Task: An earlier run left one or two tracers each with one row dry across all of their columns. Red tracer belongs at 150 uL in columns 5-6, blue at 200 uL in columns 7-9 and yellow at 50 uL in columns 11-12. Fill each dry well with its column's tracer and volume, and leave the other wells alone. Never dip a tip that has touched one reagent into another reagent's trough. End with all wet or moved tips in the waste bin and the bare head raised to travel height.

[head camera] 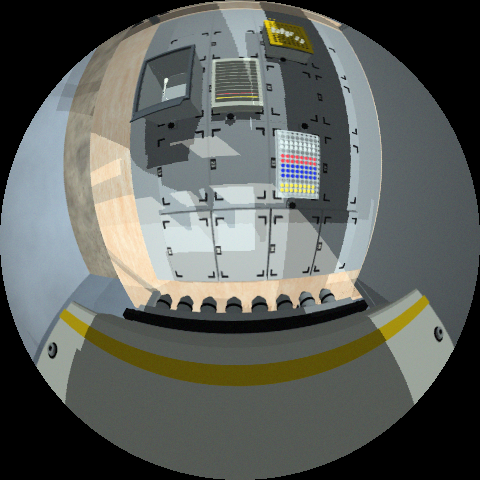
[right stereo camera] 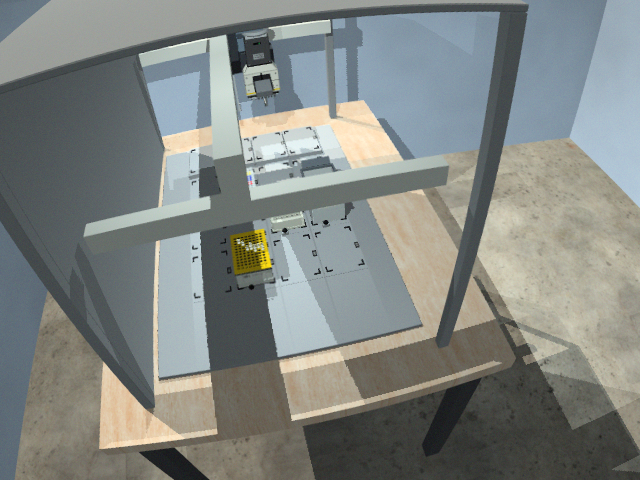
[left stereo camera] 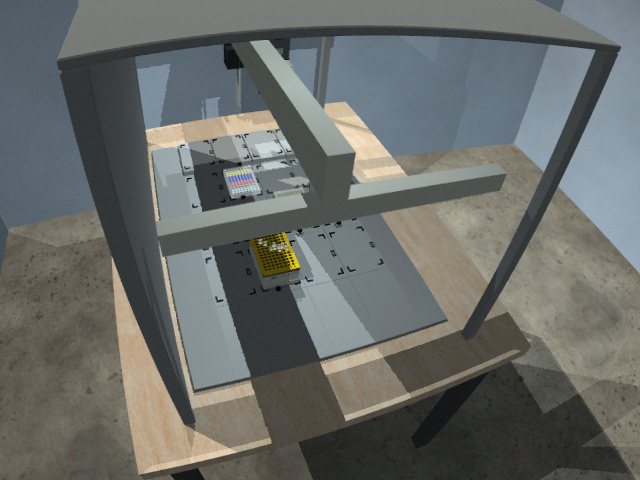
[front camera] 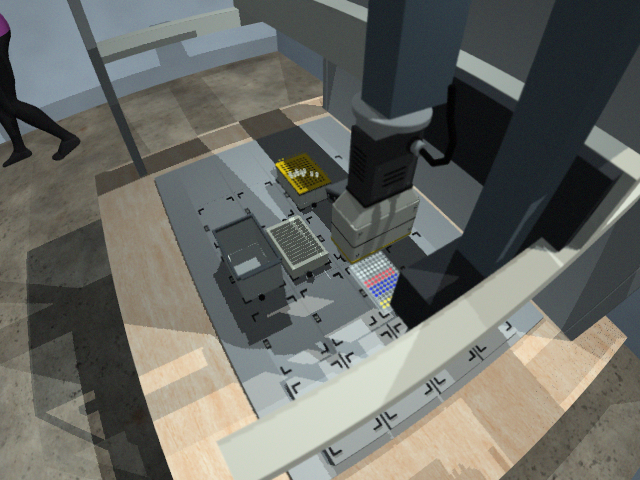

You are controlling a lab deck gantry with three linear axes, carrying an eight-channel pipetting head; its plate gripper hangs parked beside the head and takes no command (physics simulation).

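Note:
The pipetting head (front camera: 376,219) (right stereo camera: 261,77) is raised above the deck. Its eight nozzles (head camera: 234,304) are bare in the head view. The well plate (front camera: 373,276) (head camera: 298,165) (left stereo camera: 241,181) shows two red, three blue and two yellow columns; single dry wells are too small to tell. The trough block (front camera: 297,245) (head camera: 237,85) shows thin red and yellow strips in the head view; blue does not show. The waste bin (head camera: 136,107) (front camera: 258,279) holds a white tip (head camera: 165,86). The yellow tip rack (front camera: 315,186) (head camera: 300,46) (left stereo camera: 273,263) (right stereo camera: 251,263) holds several white tips. The parked plate gripper's fingers cannot be made out.
A pale gantry beam (left stereo camera: 305,108) (right stereo camera: 225,103) spans above the deck, with a crossbar below it. Another pale rail (front camera: 403,361) crosses the foreground in the front view. Dark posts (left stereo camera: 542,191) (right stereo camera: 483,180) stand at the table's edge.

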